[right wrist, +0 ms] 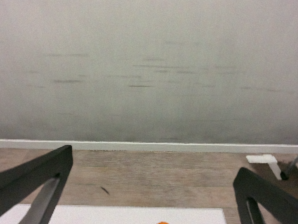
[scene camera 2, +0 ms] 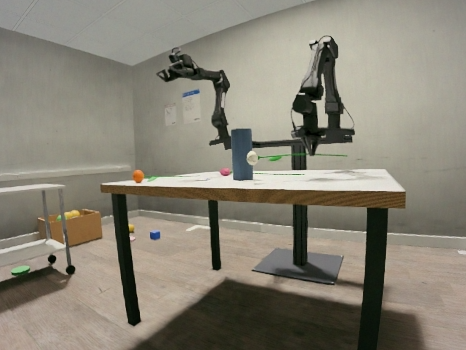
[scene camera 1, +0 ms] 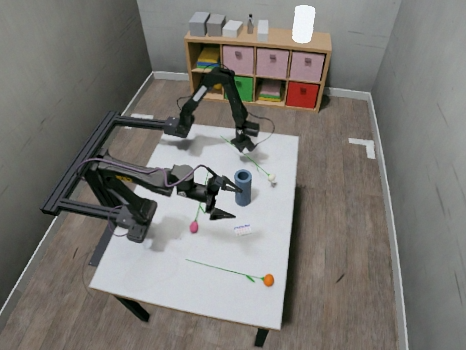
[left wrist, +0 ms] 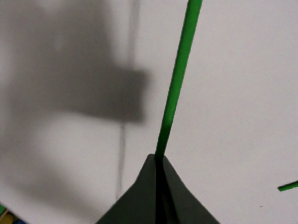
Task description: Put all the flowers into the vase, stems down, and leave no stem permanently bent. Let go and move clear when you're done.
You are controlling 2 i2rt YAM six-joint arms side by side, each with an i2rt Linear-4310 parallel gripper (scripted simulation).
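Note:
The left wrist view shows my left gripper (left wrist: 155,162), while the blue vase is out of frame in the left wrist view. Scene camera 1 shows my right gripper (scene camera 1: 239,204). Scene camera 2 shows the blue vase (scene camera 2: 241,139). In the right wrist view my right gripper (right wrist: 155,164) is visible, and the blue vase is out of frame in the right wrist view.

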